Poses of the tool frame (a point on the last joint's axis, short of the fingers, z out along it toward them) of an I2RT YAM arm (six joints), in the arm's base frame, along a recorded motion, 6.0 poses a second.
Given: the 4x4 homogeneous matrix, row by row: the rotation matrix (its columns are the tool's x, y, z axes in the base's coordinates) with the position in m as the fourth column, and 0 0 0 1 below. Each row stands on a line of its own.
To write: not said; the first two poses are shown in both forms.
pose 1, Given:
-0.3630 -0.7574 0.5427 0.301
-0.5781 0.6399 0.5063 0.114
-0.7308 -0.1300 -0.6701 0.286
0 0 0 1
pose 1, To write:
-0.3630 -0.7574 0.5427 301
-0.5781 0.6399 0.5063 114
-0.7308 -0.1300 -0.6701 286
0 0 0 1

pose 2, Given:
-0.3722 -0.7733 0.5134 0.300
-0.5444 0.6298 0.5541 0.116
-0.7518 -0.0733 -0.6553 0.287
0 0 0 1
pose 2, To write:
-0.3722 -0.7733 0.5134 300
-0.5444 0.6298 0.5541 116
-0.7518 -0.0733 -0.6553 287
0 0 0 1

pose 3, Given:
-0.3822 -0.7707 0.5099 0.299
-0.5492 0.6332 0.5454 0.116
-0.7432 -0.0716 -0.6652 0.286
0 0 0 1
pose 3, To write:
-0.3822 -0.7707 0.5099 299
-0.5492 0.6332 0.5454 116
-0.7432 -0.0716 -0.6652 286
0 0 0 1

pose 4, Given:
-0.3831 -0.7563 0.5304 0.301
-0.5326 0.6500 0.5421 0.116
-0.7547 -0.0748 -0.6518 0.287
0 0 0 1
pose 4, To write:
-0.3831 -0.7563 0.5304 301
-0.5326 0.6500 0.5421 116
-0.7547 -0.0748 -0.6518 287
0 0 0 1

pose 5, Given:
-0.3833 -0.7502 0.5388 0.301
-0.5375 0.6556 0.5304 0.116
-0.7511 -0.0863 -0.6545 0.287
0 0 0 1
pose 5, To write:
-0.3833 -0.7502 0.5388 301
-0.5375 0.6556 0.5304 116
-0.7511 -0.0863 -0.6545 287
0 0 0 1

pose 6, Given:
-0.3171 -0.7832 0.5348 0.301
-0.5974 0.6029 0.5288 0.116
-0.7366 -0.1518 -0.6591 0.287
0 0 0 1
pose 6, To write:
-0.3171 -0.7832 0.5348 301
-0.5974 0.6029 0.5288 116
-0.7366 -0.1518 -0.6591 287
0 0 0 1

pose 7, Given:
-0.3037 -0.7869 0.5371 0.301
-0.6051 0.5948 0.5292 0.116
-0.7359 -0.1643 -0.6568 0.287
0 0 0 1
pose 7, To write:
-0.3037 -0.7869 0.5371 301
-0.6051 0.5948 0.5292 116
-0.7359 -0.1643 -0.6568 287
0 0 0 1

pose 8, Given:
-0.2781 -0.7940 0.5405 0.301
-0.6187 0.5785 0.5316 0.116
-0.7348 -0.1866 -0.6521 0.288
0 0 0 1
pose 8, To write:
-0.2781 -0.7940 0.5405 301
-0.6187 0.5785 0.5316 116
-0.7348 -0.1866 -0.6521 288
0 0 0 1

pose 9, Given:
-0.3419 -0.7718 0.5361 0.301
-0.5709 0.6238 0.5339 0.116
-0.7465 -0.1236 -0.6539 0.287
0 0 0 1
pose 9, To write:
-0.3419 -0.7718 0.5361 301
-0.5709 0.6238 0.5339 116
-0.7465 -0.1236 -0.6539 287
0 0 0 1

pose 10, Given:
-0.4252 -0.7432 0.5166 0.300
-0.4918 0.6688 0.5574 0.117
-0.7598 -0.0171 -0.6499 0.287
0 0 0 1
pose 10, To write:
-0.4252 -0.7432 0.5166 300
-0.4918 0.6688 0.5574 117
-0.7598 -0.0171 -0.6499 287
0 0 0 1

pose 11, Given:
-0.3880 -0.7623 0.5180 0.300
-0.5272 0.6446 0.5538 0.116
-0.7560 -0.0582 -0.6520 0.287
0 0 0 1
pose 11, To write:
-0.3880 -0.7623 0.5180 300
-0.5272 0.6446 0.5538 116
-0.7560 -0.0582 -0.6520 287
0 0 0 1

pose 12, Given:
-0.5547 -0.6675 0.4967 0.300
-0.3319 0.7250 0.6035 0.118
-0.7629 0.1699 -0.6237 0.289
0 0 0 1
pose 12, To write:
-0.5547 -0.6675 0.4967 300
-0.3319 0.7250 0.6035 118
-0.7629 0.1699 -0.6237 289
0 0 0 1

